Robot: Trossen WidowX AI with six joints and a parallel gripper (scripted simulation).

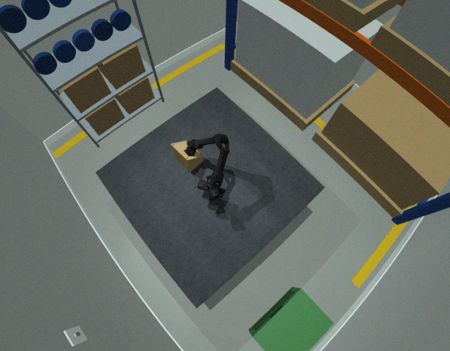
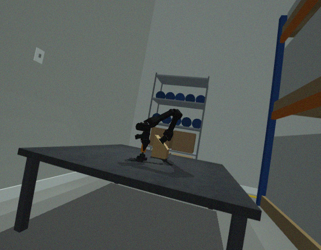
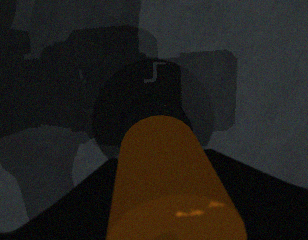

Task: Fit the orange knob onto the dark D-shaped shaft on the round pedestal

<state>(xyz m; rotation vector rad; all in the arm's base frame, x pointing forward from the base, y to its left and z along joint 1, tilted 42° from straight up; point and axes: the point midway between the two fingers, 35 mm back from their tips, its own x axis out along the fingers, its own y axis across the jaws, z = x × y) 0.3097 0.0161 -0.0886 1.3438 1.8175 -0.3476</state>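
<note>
Now: the orange knob 2 cm above my gripper tip. From my gripper tip the other things lie so: dark round pedestal (4 cm below).
</note>
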